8 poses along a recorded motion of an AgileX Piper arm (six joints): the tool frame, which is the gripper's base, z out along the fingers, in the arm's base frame.
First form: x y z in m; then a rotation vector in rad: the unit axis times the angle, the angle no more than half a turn.
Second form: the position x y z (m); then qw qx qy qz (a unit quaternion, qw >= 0). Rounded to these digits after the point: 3 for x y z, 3 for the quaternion.
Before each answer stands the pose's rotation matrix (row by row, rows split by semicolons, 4 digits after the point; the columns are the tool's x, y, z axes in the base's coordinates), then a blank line. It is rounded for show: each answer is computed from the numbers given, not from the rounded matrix.
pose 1, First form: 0.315, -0.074, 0.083, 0.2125, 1.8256, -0.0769
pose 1, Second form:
-0.2486 0.1854 0.9507; 0.1048 0.9809 -0.1639; -0.9629 0.0589 -0.2633

0.315, -0.074, 0.083, 0.606, 0.092, 0.789, -0.033
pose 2, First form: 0.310, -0.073, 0.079, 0.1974, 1.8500, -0.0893
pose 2, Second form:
-0.2733 0.1815 0.9447; 0.0896 0.9826 -0.1628; -0.9578 0.0402 -0.2848

0.310, -0.073, 0.079, 0.597, 0.085, 0.797, -0.038
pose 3, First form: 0.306, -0.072, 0.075, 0.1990, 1.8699, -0.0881
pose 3, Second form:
-0.2921 0.1817 0.9390; 0.0927 0.9825 -0.1614; -0.9519 0.0399 -0.3038

0.306, -0.072, 0.075, 0.589, 0.085, 0.803, -0.038
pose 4, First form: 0.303, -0.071, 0.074, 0.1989, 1.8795, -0.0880
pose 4, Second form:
-0.3012 0.1815 0.9361; 0.0933 0.9826 -0.1605; -0.9490 0.0390 -0.3129

0.303, -0.071, 0.074, 0.585, 0.085, 0.806, -0.038
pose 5, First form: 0.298, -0.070, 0.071, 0.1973, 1.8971, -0.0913
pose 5, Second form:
-0.3181 0.1819 0.9305; 0.0917 0.9827 -0.1607; -0.9436 0.0342 -0.3292

0.298, -0.070, 0.071, 0.578, 0.084, 0.811, -0.039
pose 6, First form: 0.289, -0.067, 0.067, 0.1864, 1.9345, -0.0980
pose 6, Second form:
-0.3539 0.1770 0.9184; 0.0833 0.9840 -0.1575; -0.9316 0.0207 -0.3629

0.289, -0.067, 0.067, 0.563, 0.079, 0.822, -0.042
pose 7, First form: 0.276, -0.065, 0.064, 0.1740, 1.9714, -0.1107
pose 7, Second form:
-0.3891 0.1734 0.9047; 0.0710 0.9848 -0.1582; -0.9185 0.0027 -0.3955

0.276, -0.065, 0.064, 0.548, 0.073, 0.832, -0.047
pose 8, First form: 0.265, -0.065, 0.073, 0.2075, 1.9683, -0.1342
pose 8, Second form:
-0.3860 0.2074 0.8989; 0.0835 0.9783 -0.1899; -0.9187 0.0017 -0.3949

0.265, -0.065, 0.073, 0.547, 0.088, 0.831, -0.057
